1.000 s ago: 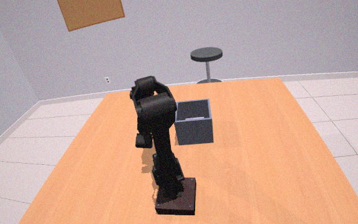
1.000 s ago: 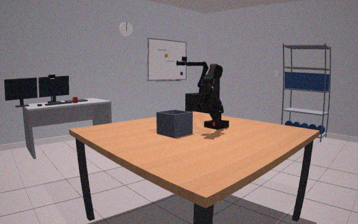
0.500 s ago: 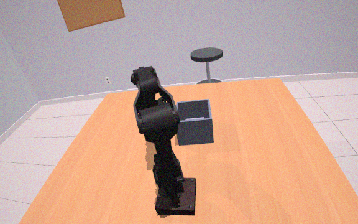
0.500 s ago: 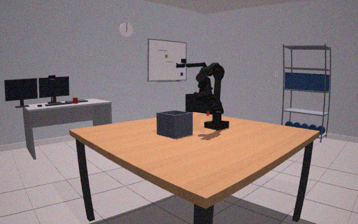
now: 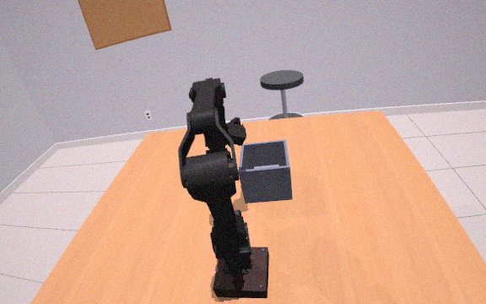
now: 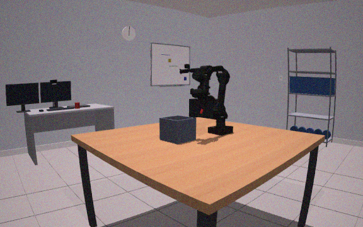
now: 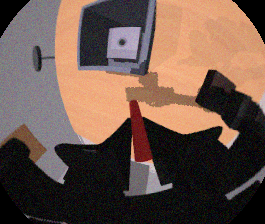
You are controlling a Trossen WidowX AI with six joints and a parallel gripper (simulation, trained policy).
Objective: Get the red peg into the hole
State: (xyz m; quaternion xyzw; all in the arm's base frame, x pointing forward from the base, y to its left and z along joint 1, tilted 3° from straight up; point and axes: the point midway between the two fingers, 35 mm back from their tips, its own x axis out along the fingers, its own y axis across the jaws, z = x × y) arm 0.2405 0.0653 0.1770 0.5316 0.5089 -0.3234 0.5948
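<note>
Right now the plate is 15 cm below my gripper tip, 13 cm to the right of it and 9 cm ahead of it. Round my gripper tip: red peg 1 cm to the right, 1 cm above.
</note>
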